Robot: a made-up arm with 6 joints. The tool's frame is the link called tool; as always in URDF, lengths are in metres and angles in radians. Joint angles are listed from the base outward.
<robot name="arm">
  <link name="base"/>
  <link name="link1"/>
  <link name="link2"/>
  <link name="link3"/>
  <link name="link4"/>
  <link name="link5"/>
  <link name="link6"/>
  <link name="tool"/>
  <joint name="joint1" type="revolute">
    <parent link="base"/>
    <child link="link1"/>
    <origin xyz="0 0 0.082" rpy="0 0 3.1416"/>
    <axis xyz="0 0 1"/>
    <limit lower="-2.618" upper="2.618"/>
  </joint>
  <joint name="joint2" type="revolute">
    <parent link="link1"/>
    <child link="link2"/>
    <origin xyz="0 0 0" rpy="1.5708 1.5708 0"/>
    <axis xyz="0 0 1"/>
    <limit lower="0" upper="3.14"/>
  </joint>
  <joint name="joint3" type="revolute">
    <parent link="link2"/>
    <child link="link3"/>
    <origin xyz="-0.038 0.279 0" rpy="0 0 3.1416"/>
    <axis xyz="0 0 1"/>
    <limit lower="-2.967" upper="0"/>
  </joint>
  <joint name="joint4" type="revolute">
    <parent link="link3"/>
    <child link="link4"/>
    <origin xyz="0.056 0.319 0" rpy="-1.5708 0 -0.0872"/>
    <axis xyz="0 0 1"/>
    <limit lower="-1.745" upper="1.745"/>
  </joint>
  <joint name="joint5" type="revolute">
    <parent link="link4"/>
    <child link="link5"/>
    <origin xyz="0 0 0" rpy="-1.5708 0 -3.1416"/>
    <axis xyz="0 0 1"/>
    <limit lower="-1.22" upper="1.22"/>
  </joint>
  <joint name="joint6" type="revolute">
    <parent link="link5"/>
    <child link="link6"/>
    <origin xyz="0.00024 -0.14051 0" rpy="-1.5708 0 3.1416"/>
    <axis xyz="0 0 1"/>
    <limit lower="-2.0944" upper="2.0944"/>
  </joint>
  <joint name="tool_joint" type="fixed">
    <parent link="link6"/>
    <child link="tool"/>
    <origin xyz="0 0 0" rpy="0 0 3.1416"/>
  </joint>
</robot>
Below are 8 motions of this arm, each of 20 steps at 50 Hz.
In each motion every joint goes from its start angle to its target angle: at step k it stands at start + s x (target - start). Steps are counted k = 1, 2, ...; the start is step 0. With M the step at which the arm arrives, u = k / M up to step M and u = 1 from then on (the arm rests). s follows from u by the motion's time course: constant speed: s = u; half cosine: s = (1 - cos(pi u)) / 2; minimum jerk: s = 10 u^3 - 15 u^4 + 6 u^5.
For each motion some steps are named. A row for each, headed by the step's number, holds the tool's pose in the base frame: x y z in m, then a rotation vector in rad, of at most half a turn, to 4 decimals.
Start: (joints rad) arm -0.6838 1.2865 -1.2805 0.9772 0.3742 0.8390
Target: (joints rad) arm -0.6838 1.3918 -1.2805 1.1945 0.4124 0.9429
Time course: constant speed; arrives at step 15
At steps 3, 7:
3: 0.3510 -0.2282 0.3890 1.6672 0.7959 1.1163
7: 0.3587 -0.2311 0.3792 1.7271 0.7488 1.1882

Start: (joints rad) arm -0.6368 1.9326 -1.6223 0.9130 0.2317 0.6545
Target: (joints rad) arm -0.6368 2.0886 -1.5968 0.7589 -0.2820 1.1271
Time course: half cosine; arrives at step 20
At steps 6, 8, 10, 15, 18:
6: 0.4849 -0.3415 0.2221 1.7676 0.9024 0.7517
8: 0.4844 -0.3508 0.2133 1.7844 0.8158 0.7379
10: 0.4834 -0.3605 0.2040 1.7942 0.7212 0.7260
15: 0.4797 -0.3798 0.1845 1.7847 0.5142 0.7134
18: 0.4781 -0.3855 0.1783 1.7719 0.4468 0.7143

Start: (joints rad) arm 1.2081 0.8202 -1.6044 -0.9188 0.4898 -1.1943
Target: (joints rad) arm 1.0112 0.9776 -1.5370 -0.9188 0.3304 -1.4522
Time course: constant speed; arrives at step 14
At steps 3, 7, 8, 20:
3: 0.1074 0.1253 0.6398 -1.0989 0.2650 -1.0372
7: 0.1236 0.1483 0.6302 -1.1499 0.2140 -1.1439
8: 0.1281 0.1537 0.6276 -1.1628 0.2010 -1.1699
20: 0.1577 0.1832 0.6092 -1.2424 0.1213 -1.3188

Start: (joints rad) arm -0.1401 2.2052 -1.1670 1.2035 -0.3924 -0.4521
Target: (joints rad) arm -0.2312 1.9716 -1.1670 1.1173 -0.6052 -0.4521
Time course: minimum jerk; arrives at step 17
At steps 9, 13, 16, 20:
9: 0.4911 -0.1586 0.0197 1.0923 1.8027 -0.2287
13: 0.4873 -0.1823 0.0705 1.0748 1.6581 -0.2868
16: 0.4854 -0.1878 0.0830 1.0705 1.6225 -0.3009
20: 0.4854 -0.1879 0.0833 1.0704 1.6218 -0.3012

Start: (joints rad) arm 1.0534 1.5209 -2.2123 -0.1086 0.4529 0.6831
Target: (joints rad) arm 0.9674 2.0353 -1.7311 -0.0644 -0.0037 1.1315
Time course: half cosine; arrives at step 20
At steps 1, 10, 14, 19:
1: 0.1887 0.3178 0.6523 -0.2723 1.3464 1.3757
10: 0.2878 0.4535 0.4713 -0.1418 1.6938 1.4180
14: 0.3303 0.4963 0.3396 -0.0126 1.8972 1.4148
19: 0.3498 0.5082 0.2452 0.0976 2.0294 1.3977

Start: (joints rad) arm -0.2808 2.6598 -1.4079 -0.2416 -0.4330 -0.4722
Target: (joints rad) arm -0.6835 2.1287 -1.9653 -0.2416 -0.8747 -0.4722
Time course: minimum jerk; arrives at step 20
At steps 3, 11, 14, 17, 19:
3: 0.5131 -0.1389 -0.1899 -0.5104 2.2433 -0.3985
11: 0.5778 -0.3058 0.1413 -0.2341 1.4492 -0.8622
14: 0.5329 -0.3491 0.2986 -0.1786 1.0870 -1.0484
17: 0.4920 -0.3594 0.3833 -0.1645 0.8797 -1.1464
19: 0.4833 -0.3600 0.3986 -0.1633 0.8407 -1.1641

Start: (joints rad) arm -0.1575 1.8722 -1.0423 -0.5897 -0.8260 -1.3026
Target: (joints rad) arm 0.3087 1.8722 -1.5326 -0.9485 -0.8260 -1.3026
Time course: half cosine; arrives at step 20
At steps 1, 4, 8, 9, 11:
1: 0.5074 -0.0208 0.1392 -1.4256 0.9199 -1.1240
4: 0.5151 0.0022 0.1549 -1.4412 0.8278 -1.1197
8: 0.5276 0.0694 0.1994 -1.4660 0.5729 -1.1067
9: 0.5286 0.0904 0.2132 -1.4681 0.4962 -1.1026
11: 0.5266 0.1335 0.2415 -1.4644 0.3412 -1.0943

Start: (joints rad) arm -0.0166 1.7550 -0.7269 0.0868 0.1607 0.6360
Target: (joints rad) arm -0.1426 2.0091 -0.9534 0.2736 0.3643 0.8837
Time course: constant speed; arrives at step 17
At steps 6, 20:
6: 0.3752 -0.0180 -0.0359 1.2441 2.4916 0.2620
20: 0.3911 -0.0424 -0.0671 1.7521 2.3765 0.3029

